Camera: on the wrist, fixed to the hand. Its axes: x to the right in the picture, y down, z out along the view.
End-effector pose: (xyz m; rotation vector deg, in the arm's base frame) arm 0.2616 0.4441 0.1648 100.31 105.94 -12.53
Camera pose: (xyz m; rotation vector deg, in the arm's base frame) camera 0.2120 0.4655 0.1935 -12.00 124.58 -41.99
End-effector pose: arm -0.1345 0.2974 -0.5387 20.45 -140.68 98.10
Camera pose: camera -0.1286 0.3304 -0.4875 116.35 -90.40 29.17
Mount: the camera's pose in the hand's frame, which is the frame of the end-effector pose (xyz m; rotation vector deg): 0.0025 -0.0371 -0.0486 -20.55 -29.55 -86.51
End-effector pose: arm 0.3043 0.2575 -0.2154 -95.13 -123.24 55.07
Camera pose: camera 0.3030 0.2717 -0.1559 28.48 -169.92 26.54
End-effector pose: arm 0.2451 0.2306 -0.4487 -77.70 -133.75 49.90
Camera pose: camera 0.2447 0.2361 -0.3878 47.28 -167.63 14.67
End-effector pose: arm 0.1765 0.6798 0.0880 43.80 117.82 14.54
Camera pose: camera 0.1204 0.6573 0.0975 -52.37 86.65 -22.53
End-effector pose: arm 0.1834 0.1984 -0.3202 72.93 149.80 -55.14
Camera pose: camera 0.1640 0.2107 -0.2635 -63.32 155.13 -34.36
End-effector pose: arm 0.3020 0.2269 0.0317 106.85 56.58 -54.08
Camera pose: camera 0.2819 0.2844 0.0375 14.35 115.21 -99.89
